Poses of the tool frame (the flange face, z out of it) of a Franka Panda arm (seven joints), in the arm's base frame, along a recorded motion.
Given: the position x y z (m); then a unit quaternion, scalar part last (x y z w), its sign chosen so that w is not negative.
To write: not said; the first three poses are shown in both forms.
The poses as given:
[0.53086, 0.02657, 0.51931, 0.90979, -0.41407, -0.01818, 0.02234]
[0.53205, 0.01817, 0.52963, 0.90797, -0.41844, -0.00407, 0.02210]
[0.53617, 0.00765, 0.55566, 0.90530, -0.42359, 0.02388, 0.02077]
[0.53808, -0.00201, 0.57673, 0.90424, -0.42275, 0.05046, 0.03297]
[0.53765, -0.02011, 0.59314, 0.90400, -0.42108, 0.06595, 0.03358]
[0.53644, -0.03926, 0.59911, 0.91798, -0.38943, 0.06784, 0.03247]
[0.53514, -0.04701, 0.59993, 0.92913, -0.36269, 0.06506, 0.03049]
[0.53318, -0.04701, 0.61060, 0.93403, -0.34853, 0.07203, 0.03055]
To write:
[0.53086, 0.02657, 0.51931, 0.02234, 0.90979, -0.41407, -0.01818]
[0.53205, 0.01817, 0.52963, 0.02210, 0.90797, -0.41844, -0.00407]
[0.53617, 0.00765, 0.55566, 0.02077, 0.90530, -0.42359, 0.02388]
[0.53808, -0.00201, 0.57673, 0.03297, 0.90424, -0.42275, 0.05046]
[0.53765, -0.02011, 0.59314, 0.03358, 0.90400, -0.42108, 0.06595]
[0.53644, -0.03926, 0.59911, 0.03247, 0.91798, -0.38943, 0.06784]
[0.53514, -0.04701, 0.59993, 0.03049, 0.92913, -0.36269, 0.06506]
[0.53318, -0.04701, 0.61060, 0.03055, 0.93403, -0.34853, 0.07203]

